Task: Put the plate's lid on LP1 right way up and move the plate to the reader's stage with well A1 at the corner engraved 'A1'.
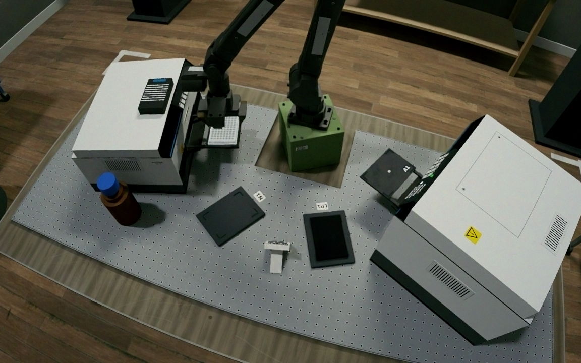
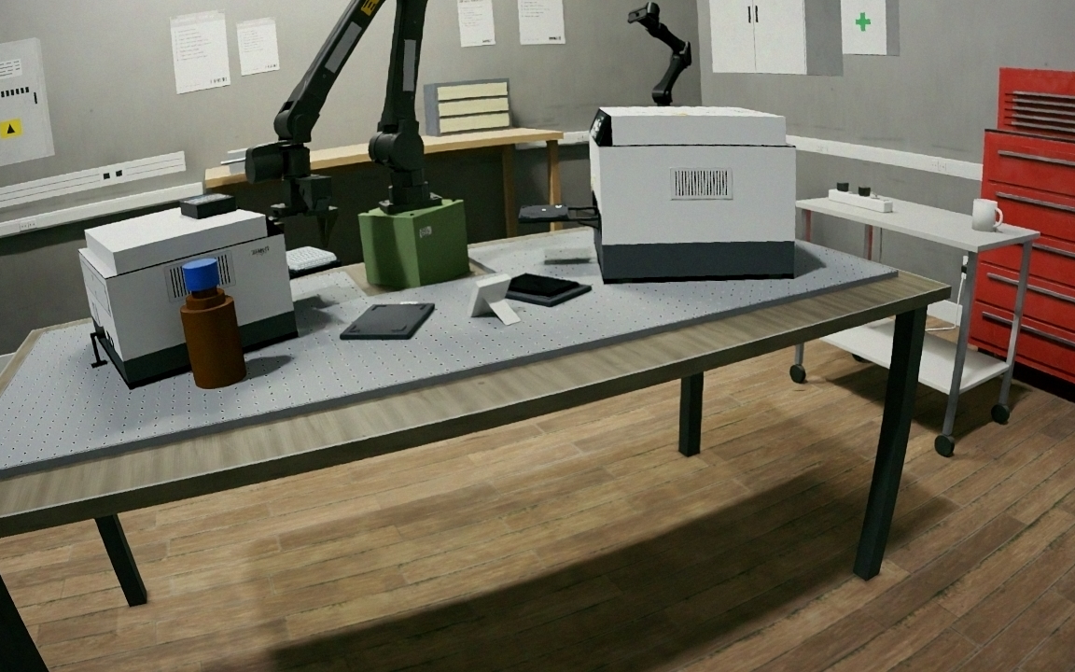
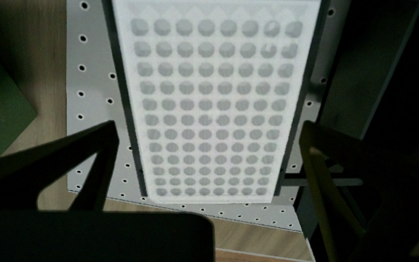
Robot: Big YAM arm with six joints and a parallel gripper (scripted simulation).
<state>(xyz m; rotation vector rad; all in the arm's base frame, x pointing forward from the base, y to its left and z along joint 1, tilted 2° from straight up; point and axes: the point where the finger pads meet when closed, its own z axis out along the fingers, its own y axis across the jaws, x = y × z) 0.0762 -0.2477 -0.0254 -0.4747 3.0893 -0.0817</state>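
Right now my hand is 20 mm above the well plate. The rest, counted from my hand: brown capped bottle (330 mm ahead, 200 mm to the right, 10 mm above); then dark lid (390 mm to the left, 220 mm ahead, 90 mm below); then N1 nest (240 mm ahead, 100 mm to the left, 100 mm below).
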